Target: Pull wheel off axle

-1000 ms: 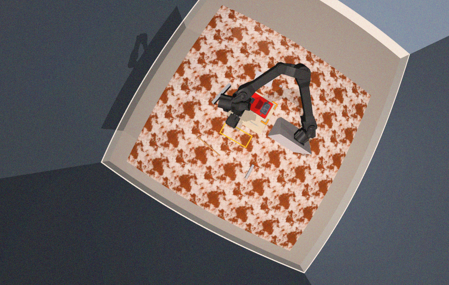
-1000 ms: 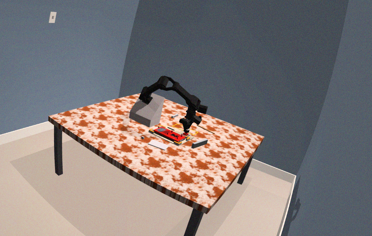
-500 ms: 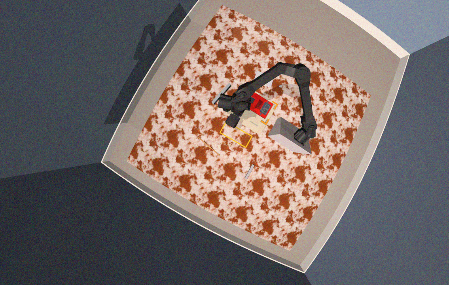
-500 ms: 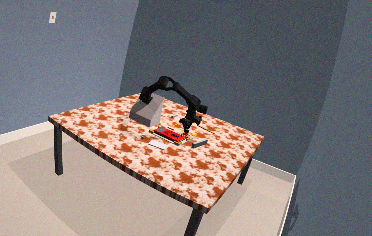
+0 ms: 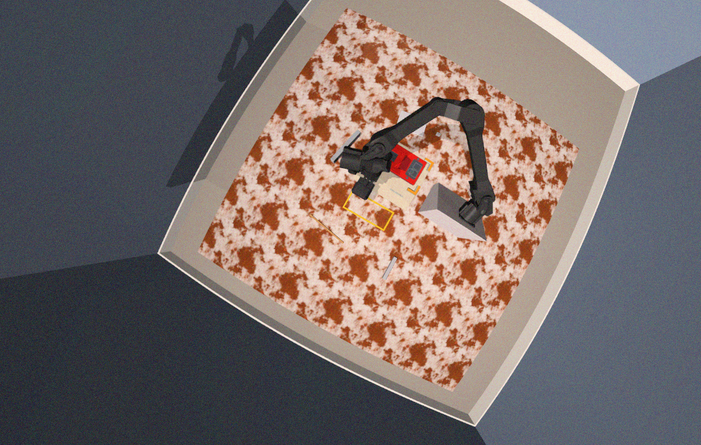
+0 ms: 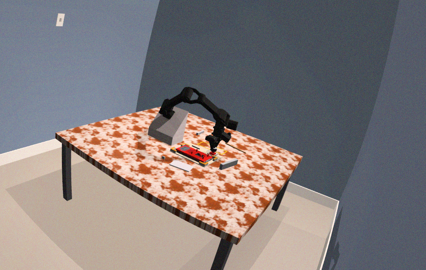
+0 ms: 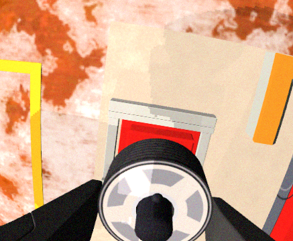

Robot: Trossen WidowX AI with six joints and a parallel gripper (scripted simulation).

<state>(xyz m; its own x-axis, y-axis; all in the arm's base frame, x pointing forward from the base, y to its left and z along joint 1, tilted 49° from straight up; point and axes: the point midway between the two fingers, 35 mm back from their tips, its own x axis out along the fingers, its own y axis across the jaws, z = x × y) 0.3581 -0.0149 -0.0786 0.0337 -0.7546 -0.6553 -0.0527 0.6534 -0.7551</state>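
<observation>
Right now the wheel is right at my gripper tip. The rest, counted from my gripper tip: flat grey plate (20 mm behind, 300 mm to the right, 40 mm below); then thin rod (40 mm ahead, 260 mm to the left, 40 mm below).
</observation>
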